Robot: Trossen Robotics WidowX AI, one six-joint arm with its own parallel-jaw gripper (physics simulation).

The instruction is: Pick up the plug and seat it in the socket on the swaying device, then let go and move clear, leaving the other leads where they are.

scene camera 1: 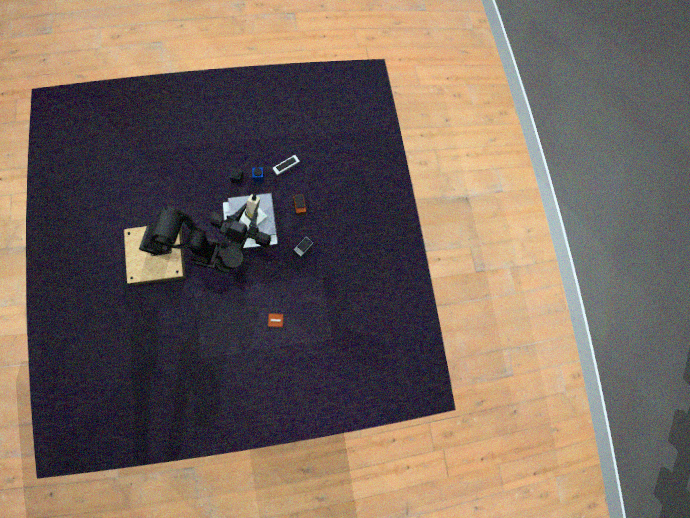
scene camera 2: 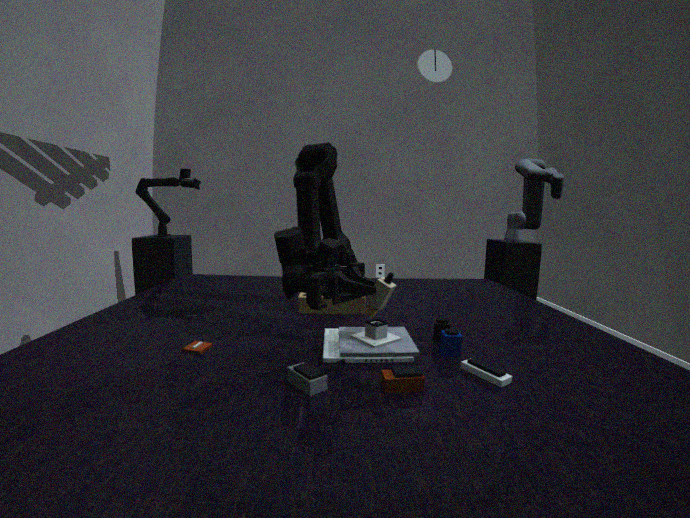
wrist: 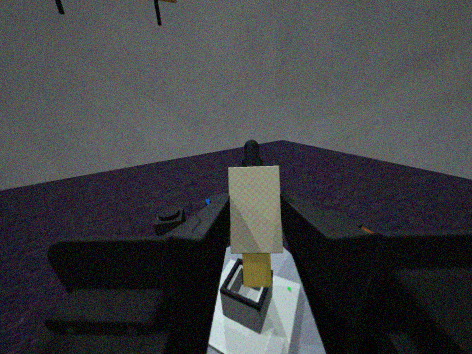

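Note:
The plug [scene camera 1: 253,204] [scene camera 2: 385,288] [wrist: 255,210] has a cream body, a yellow tip and a black stub of cable. My gripper [scene camera 1: 250,214] [scene camera 2: 376,289] [wrist: 254,198] is shut on its body and holds it tilted, tip down, above the device. The socket [scene camera 2: 376,330] [wrist: 243,311] is a grey box with a dark rim and open top, on the white plate [scene camera 2: 391,337] [wrist: 288,310] of the device. In the wrist view the yellow tip overlaps the right part of the socket's opening; its height above it is hard to tell. In scene camera 1 the socket is hidden.
The device has a grey slab [scene camera 1: 267,205] [scene camera 2: 404,348]. Around it stand black [scene camera 1: 236,176] [wrist: 170,221], blue [scene camera 1: 257,173] [scene camera 2: 450,344], white [scene camera 1: 285,164] [scene camera 2: 490,376], orange [scene camera 1: 300,205] [scene camera 2: 402,382] and grey [scene camera 1: 303,246] [scene camera 2: 309,381] blocks. A flat orange piece [scene camera 1: 275,320] [scene camera 2: 197,347] lies apart.

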